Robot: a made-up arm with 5 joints. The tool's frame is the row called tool.
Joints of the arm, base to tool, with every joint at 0 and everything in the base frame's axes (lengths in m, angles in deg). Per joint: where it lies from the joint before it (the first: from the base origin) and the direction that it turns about. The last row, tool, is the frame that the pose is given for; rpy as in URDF.
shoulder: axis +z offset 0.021 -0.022 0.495
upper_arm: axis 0 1 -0.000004 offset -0.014 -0.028 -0.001
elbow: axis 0 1 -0.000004 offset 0.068 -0.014 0.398
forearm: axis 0 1 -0.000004 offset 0.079 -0.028 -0.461
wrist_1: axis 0 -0.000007 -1 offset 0.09 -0.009 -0.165
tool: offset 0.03 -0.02 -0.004 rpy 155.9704 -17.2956 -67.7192
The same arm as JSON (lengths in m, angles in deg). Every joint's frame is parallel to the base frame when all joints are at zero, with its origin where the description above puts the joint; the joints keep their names.
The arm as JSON. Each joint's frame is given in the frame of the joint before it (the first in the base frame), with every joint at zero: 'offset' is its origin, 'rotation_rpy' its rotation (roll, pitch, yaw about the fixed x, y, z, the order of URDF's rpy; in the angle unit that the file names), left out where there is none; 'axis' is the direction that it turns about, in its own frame. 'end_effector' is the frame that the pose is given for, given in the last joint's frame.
{
  "length_unit": "m",
  "angle_unit": "deg",
  "chain": [
    {
      "id": "shoulder",
      "offset": [
        0.021,
        -0.022,
        0.495
      ],
      "axis": [
        0.0,
        0.0,
        1.0
      ]
    },
    {
      "id": "upper_arm",
      "offset": [
        -0.014,
        -0.028,
        -0.001
      ],
      "axis": [
        0.0,
        1.0,
        0.0
      ]
    },
    {
      "id": "elbow",
      "offset": [
        0.068,
        -0.014,
        0.398
      ],
      "axis": [
        0.0,
        1.0,
        0.0
      ]
    },
    {
      "id": "forearm",
      "offset": [
        0.079,
        -0.028,
        -0.461
      ],
      "axis": [
        0.0,
        1.0,
        0.0
      ]
    },
    {
      "id": "wrist_1",
      "offset": [
        0.09,
        -0.009,
        -0.165
      ],
      "axis": [
        0.0,
        0.0,
        -1.0
      ]
    }
  ],
  "end_effector": {
    "offset": [
      0.03,
      -0.02,
      -0.004
    ],
    "rotation_rpy": [
      155.97,
      -17.3,
      -67.72
    ]
  }
}

